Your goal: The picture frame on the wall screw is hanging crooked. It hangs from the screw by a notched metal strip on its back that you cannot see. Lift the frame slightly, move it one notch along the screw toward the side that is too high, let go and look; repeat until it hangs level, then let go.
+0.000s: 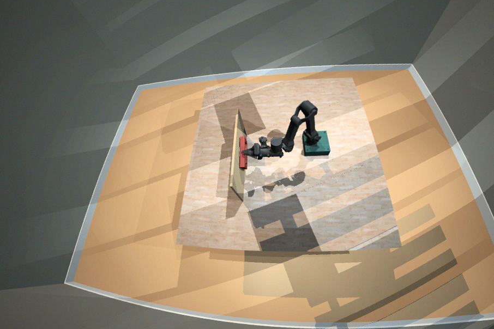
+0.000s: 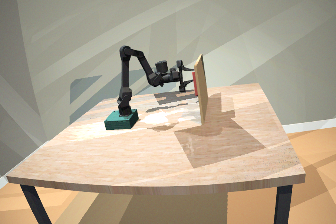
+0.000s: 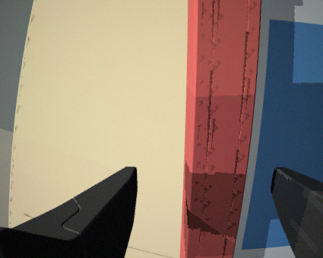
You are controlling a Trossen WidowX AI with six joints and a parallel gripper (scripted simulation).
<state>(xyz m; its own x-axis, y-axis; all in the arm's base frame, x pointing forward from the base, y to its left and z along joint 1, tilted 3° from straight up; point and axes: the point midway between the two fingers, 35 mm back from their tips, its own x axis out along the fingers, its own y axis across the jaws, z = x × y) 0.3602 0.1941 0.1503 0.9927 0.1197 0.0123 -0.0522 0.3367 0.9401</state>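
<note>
Right now my gripper tip is 20 mm short of the picture frame, 20 mm to the left of it and 50 mm above it. The rest, counted from my gripper tip: wall panel (30 mm ahead, 10 mm to the right, 60 mm below).
</note>
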